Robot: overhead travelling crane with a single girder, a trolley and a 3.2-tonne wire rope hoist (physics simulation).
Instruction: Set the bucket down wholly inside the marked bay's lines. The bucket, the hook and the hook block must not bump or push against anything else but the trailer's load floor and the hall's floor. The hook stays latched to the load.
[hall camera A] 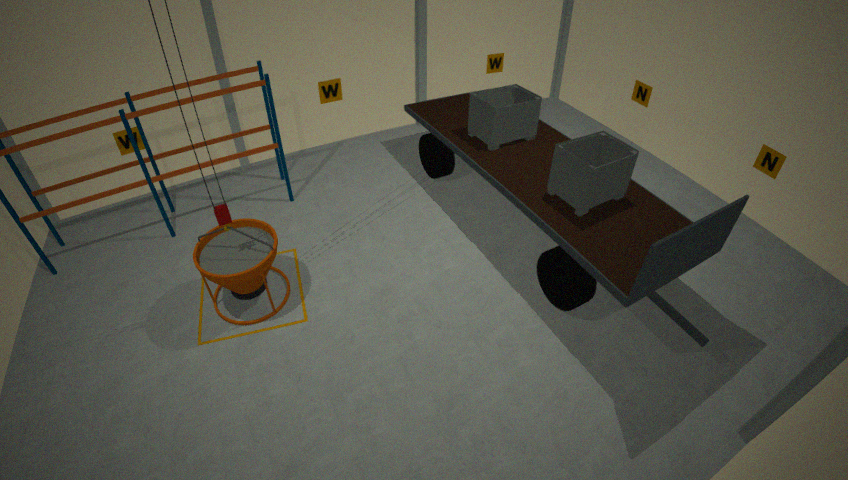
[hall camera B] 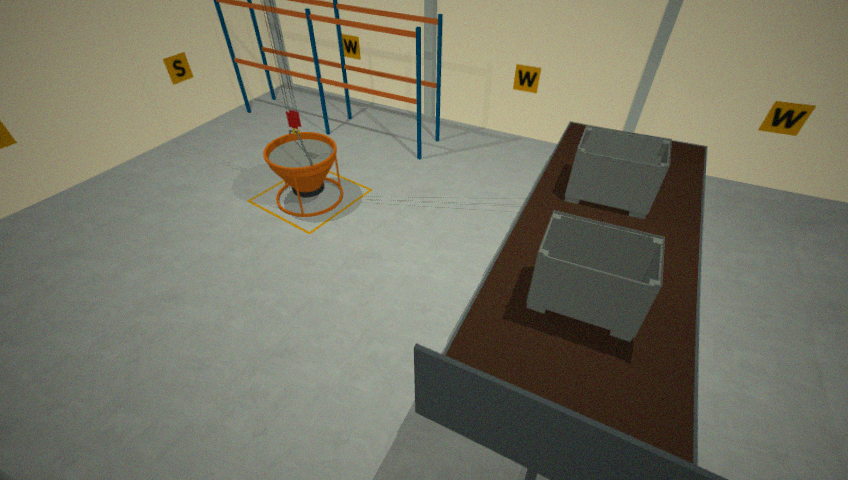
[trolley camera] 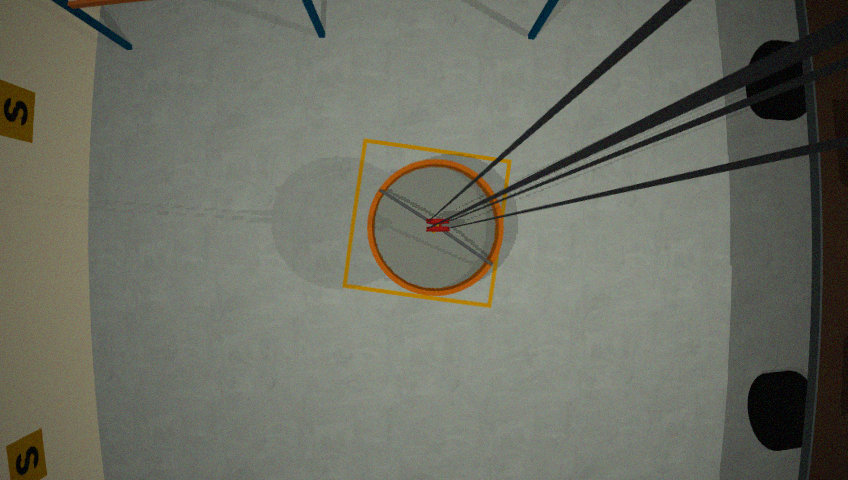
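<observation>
The orange bucket (hall camera A: 241, 278) (hall camera B: 303, 176) (trolley camera: 370, 226) is upright over the marked bay (hall camera A: 252, 332) (hall camera B: 278, 217) (trolley camera: 354, 213). Its base ring shows within the yellow lines in both hall views. From above, its wider rim overlaps the bay's right line. The base ring is at or very near floor level; I cannot tell whether it touches. My hook (hall camera A: 226, 227) (hall camera B: 294, 130) is latched to the bucket's bail, below the red hook block (hall camera A: 222, 214) (hall camera B: 293, 118) (trolley camera: 433, 228). In the trolley view the block hides the hook.
A blue and orange rack (hall camera A: 147, 172) (hall camera B: 418, 89) (trolley camera: 313, 17) stands by the west wall behind the bay. The trailer (hall camera A: 499, 172) (hall camera B: 595, 386) (trolley camera: 813, 267) stands across the hall, with two grey bins (hall camera A: 504, 118) (hall camera B: 595, 297) on its load floor.
</observation>
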